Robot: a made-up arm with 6 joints. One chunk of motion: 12 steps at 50 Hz.
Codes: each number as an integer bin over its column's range. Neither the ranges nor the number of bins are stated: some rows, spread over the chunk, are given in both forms.
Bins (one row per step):
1: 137 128 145 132 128 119
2: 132 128 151 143 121 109
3: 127 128 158 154 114 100
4: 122 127 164 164 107 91
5: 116 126 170 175 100 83
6: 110 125 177 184 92 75
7: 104 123 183 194 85 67
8: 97 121 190 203 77 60
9: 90 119 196 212 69 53
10: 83 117 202 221 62 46
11: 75 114 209 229 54 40
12: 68 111 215 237 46 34
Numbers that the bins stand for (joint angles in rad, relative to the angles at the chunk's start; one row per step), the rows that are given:
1: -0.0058 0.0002 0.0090 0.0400 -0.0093 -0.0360
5: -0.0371 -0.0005 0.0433 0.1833 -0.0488 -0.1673
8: -0.0655 -0.0020 0.0708 0.2767 -0.0813 -0.2512
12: -0.1087 -0.0052 0.1051 0.3900 -0.1251 -0.3460
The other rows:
2: -0.0133 0.0002 0.0173 0.0767 -0.0192 -0.0725
3: -0.0207 0.0002 0.0269 0.1133 -0.0291 -0.1053
4: -0.0282 -0.0002 0.0351 0.1467 -0.0389 -0.1381
6: -0.0461 -0.0008 0.0529 0.2133 -0.0601 -0.1965
7: -0.0550 -0.0014 0.0612 0.2467 -0.0700 -0.2256
9: -0.0759 -0.0027 0.0790 0.3067 -0.0926 -0.2767
10: -0.0863 -0.0033 0.0873 0.3367 -0.1025 -0.3022
11: -0.0982 -0.0042 0.0969 0.3633 -0.1138 -0.3241

